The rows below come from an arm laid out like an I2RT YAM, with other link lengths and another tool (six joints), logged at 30 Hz.
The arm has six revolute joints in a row. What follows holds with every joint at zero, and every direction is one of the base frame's.
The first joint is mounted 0.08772 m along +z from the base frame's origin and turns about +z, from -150 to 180 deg.
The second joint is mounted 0.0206 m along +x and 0.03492 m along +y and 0.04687 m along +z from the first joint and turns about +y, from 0 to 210 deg.
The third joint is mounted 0.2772 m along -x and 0.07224 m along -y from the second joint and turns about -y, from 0 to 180 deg.
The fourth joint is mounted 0.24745 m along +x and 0.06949 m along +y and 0.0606 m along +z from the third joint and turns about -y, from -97 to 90 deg.
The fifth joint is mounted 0.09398 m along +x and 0.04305 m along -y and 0.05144 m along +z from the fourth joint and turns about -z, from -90 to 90 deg.
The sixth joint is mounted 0.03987 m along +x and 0.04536 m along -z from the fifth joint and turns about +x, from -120 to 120 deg.
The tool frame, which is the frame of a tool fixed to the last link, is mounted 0.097 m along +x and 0.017 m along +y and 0.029 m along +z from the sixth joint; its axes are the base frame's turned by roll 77.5, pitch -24.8 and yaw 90 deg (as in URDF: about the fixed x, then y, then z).
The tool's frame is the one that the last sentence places.
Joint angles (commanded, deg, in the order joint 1, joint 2, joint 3, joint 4, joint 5, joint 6), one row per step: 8.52 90.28 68.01 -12.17 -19.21 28.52; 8.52 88.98 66.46 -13.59 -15.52 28.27; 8.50 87.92 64.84 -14.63 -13.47 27.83; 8.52 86.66 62.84 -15.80 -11.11 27.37; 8.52 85.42 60.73 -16.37 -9.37 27.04; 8.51 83.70 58.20 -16.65 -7.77 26.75; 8.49 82.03 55.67 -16.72 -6.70 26.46; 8.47 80.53 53.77 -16.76 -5.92 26.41; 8.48 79.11 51.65 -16.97 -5.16 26.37; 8.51 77.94 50.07 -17.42 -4.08 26.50; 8.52 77.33 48.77 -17.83 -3.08 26.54; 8.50 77.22 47.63 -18.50 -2.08 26.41; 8.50 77.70 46.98 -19.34 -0.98 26.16; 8.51 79.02 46.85 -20.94 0.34 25.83; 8.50 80.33 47.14 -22.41 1.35 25.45; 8.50 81.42 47.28 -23.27 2.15 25.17; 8.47 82.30 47.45 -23.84 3.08 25.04; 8.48 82.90 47.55 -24.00 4.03 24.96
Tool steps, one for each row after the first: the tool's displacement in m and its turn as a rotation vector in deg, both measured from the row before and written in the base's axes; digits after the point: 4 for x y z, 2 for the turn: -0.0058 -0.0092 -0.0087 -2.54 1.23 -2.87; -0.0067 -0.0057 -0.0090 -1.77 1.24 -1.40; -0.0086 -0.0064 -0.0110 -2.07 1.52 -1.54; -0.0084 -0.0052 -0.0097 -1.56 1.16 -1.12; -0.0102 -0.0052 -0.0085 -1.42 0.85 -1.02; -0.0101 -0.0041 -0.0082 -1.06 0.75 -0.61; -0.0080 -0.0032 -0.0045 -0.63 0.35 -0.55; -0.0091 -0.0031 -0.0075 -0.68 0.81 -0.51; -0.0074 -0.0036 -0.0059 -0.79 0.76 -0.83; -0.0057 -0.0032 -0.0074 -0.85 0.99 -0.72; -0.0054 -0.0033 -0.0102 -1.06 1.55 -0.60; -0.0038 -0.0031 -0.0106 -1.27 1.79 -0.53; -0.0035 -0.0035 -0.0142 -1.68 2.83 -0.55; -0.0020 -0.0026 -0.0104 -1.40 2.31 -0.29; -0.0014 -0.0020 -0.0082 -1.08 1.68 -0.21; -0.0005 -0.0024 -0.0058 -1.04 1.15 -0.41; 0.0003 -0.0021 -0.0034 -0.94 0.53 -0.41
